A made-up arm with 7 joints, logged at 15 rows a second.
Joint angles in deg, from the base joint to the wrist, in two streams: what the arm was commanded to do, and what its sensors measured. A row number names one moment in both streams.
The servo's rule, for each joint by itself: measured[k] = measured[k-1] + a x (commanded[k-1-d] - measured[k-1]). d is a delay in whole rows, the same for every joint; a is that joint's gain. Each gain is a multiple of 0.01, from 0.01 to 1. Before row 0 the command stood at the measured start. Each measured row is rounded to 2 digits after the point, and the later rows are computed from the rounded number. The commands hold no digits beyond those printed.
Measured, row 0: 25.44 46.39 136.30 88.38 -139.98 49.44 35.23
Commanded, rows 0 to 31: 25.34 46.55 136.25 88.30 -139.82 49.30 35.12; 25.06 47.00 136.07 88.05 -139.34 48.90 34.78; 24.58 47.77 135.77 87.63 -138.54 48.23 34.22; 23.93 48.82 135.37 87.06 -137.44 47.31 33.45; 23.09 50.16 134.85 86.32 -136.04 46.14 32.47; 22.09 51.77 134.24 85.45 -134.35 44.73 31.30; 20.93 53.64 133.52 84.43 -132.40 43.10 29.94; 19.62 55.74 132.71 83.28 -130.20 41.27 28.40; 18.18 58.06 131.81 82.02 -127.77 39.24 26.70; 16.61 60.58 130.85 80.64 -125.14 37.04 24.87; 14.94 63.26 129.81 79.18 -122.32 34.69 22.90; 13.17 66.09 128.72 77.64 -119.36 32.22 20.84; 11.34 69.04 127.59 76.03 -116.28 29.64 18.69; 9.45 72.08 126.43 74.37 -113.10 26.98 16.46; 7.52 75.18 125.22 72.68 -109.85 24.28 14.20; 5.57 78.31 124.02 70.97 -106.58 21.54 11.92; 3.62 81.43 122.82 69.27 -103.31 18.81 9.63; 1.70 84.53 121.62 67.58 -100.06 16.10 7.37; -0.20 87.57 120.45 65.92 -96.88 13.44 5.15; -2.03 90.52 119.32 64.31 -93.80 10.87 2.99; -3.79 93.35 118.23 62.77 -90.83 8.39 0.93; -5.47 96.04 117.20 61.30 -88.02 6.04 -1.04; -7.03 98.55 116.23 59.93 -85.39 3.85 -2.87; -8.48 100.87 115.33 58.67 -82.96 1.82 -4.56; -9.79 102.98 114.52 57.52 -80.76 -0.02 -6.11; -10.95 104.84 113.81 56.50 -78.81 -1.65 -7.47; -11.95 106.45 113.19 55.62 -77.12 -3.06 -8.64; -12.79 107.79 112.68 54.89 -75.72 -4.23 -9.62; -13.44 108.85 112.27 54.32 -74.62 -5.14 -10.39; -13.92 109.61 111.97 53.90 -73.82 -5.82 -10.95; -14.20 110.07 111.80 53.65 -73.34 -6.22 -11.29; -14.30 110.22 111.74 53.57 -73.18 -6.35 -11.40
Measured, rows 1 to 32: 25.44 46.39 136.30 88.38 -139.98 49.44 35.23; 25.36 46.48 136.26 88.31 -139.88 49.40 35.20; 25.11 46.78 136.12 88.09 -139.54 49.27 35.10; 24.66 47.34 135.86 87.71 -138.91 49.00 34.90; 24.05 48.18 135.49 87.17 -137.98 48.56 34.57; 23.24 49.31 135.01 86.46 -136.76 47.93 34.09; 22.27 50.71 134.43 85.62 -135.24 47.10 33.45; 21.14 52.38 133.75 84.63 -133.45 46.06 32.64; 19.86 54.30 132.97 83.51 -131.40 44.81 31.66; 18.45 56.44 132.10 82.27 -129.11 43.36 30.52; 16.90 58.80 131.16 80.92 -126.61 41.72 29.22; 15.25 61.34 130.15 79.48 -123.91 39.89 27.77; 13.50 64.05 129.08 77.95 -121.04 37.90 26.18; 11.69 66.89 127.96 76.36 -118.04 35.75 24.46; 9.81 69.85 126.81 74.71 -114.93 33.47 22.62; 7.89 72.89 125.62 73.03 -111.73 31.08 20.68; 5.94 75.98 124.42 71.32 -108.49 28.60 18.67; 3.99 79.09 123.22 69.62 -105.23 26.05 16.59; 2.07 82.19 122.02 67.93 -101.97 23.46 14.47; 0.16 85.26 120.84 66.26 -98.76 20.85 12.33; -1.68 88.26 119.70 64.64 -95.64 18.26 10.18; -3.45 91.16 118.60 63.09 -92.61 15.69 8.05; -5.15 93.94 117.55 61.60 -89.72 13.18 5.96; -6.73 96.57 116.56 60.21 -86.99 10.75 3.93; -8.20 99.02 115.64 58.93 -84.45 8.43 1.98; -9.54 101.28 114.80 57.76 -82.13 6.23 0.12; -10.72 103.31 114.06 56.71 -80.04 4.18 -1.63; -11.75 105.10 113.41 55.81 -78.20 2.30 -3.24; -12.62 106.63 112.86 55.05 -76.64 0.60 -4.71; -13.31 107.90 112.42 54.44 -75.37 -0.89 -6.02; -13.82 108.87 112.08 53.99 -74.39 -2.17 -7.15; -14.14 109.55 111.87 53.71 -73.73 -3.22 -8.10
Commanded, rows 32 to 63: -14.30 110.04 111.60 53.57 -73.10 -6.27 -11.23; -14.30 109.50 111.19 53.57 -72.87 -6.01 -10.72; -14.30 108.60 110.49 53.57 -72.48 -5.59 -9.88; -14.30 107.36 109.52 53.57 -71.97 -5.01 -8.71; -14.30 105.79 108.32 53.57 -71.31 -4.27 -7.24; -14.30 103.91 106.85 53.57 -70.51 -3.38 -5.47; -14.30 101.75 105.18 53.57 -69.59 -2.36 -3.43; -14.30 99.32 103.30 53.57 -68.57 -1.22 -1.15; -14.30 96.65 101.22 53.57 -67.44 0.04 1.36; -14.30 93.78 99.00 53.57 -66.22 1.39 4.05; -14.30 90.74 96.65 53.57 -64.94 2.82 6.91; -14.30 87.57 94.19 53.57 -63.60 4.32 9.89; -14.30 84.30 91.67 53.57 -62.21 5.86 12.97; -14.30 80.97 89.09 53.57 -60.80 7.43 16.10; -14.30 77.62 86.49 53.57 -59.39 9.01 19.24; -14.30 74.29 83.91 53.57 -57.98 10.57 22.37; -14.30 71.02 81.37 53.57 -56.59 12.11 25.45; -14.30 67.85 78.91 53.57 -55.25 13.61 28.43; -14.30 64.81 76.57 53.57 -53.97 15.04 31.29; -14.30 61.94 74.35 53.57 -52.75 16.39 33.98; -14.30 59.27 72.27 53.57 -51.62 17.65 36.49; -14.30 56.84 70.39 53.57 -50.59 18.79 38.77; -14.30 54.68 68.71 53.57 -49.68 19.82 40.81; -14.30 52.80 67.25 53.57 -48.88 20.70 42.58; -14.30 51.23 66.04 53.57 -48.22 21.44 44.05; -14.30 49.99 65.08 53.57 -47.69 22.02 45.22; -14.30 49.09 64.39 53.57 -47.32 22.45 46.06; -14.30 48.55 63.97 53.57 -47.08 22.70 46.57; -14.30 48.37 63.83 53.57 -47.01 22.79 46.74; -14.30 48.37 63.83 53.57 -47.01 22.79 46.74; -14.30 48.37 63.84 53.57 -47.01 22.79 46.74; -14.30 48.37 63.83 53.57 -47.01 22.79 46.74
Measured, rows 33 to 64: -14.27 109.93 111.77 53.59 -73.38 -4.03 -8.86; -14.30 109.99 111.64 53.57 -73.20 -4.61 -9.41; -14.30 109.71 111.30 53.57 -72.99 -4.97 -9.71; -14.30 109.08 110.69 53.57 -72.67 -5.13 -9.75; -14.30 108.10 109.81 53.57 -72.23 -5.10 -9.51; -14.30 106.78 108.69 53.57 -71.65 -4.88 -8.99; -14.30 105.14 107.31 53.57 -70.93 -4.49 -8.18; -14.30 103.21 105.71 53.57 -70.09 -3.94 -7.09; -14.30 100.99 103.90 53.57 -69.13 -3.23 -5.72; -14.30 98.52 101.89 53.57 -68.07 -2.38 -4.09; -14.30 95.82 99.72 53.57 -66.90 -1.40 -2.22; -14.30 92.92 97.42 53.57 -65.67 -0.30 -0.12; -14.30 89.87 95.00 53.57 -64.37 0.90 2.18; -14.30 86.70 92.50 53.57 -63.01 2.19 4.66; -14.30 83.43 89.94 53.57 -61.62 3.55 7.29; -14.30 80.12 87.35 53.57 -60.22 4.97 10.04; -14.30 76.80 84.77 53.57 -58.81 6.43 12.88; -14.30 73.51 82.22 53.57 -57.41 7.91 15.77; -14.30 70.28 79.74 53.57 -56.05 9.39 18.68; -14.30 67.16 77.36 53.57 -54.74 10.86 21.58; -14.30 64.18 75.10 53.57 -53.49 12.30 24.43; -14.30 61.38 72.98 53.57 -52.31 13.69 27.20; -14.30 58.79 71.04 53.57 -51.23 15.02 29.86; -14.30 56.45 69.29 53.57 -50.25 16.27 32.38; -14.30 54.37 67.76 53.57 -49.39 17.42 34.73; -14.30 52.58 66.47 53.57 -48.65 18.47 36.87; -14.30 51.10 65.43 53.57 -48.05 19.39 38.79; -14.30 49.95 64.65 53.57 -47.59 20.19 40.46; -14.30 49.15 64.14 53.57 -47.27 20.84 41.87; -14.30 48.71 63.91 53.57 -47.11 21.35 42.99; -14.30 48.52 63.85 53.57 -47.05 21.72 43.85; -14.30 48.43 63.84 53.57 -47.02 22.00 44.51
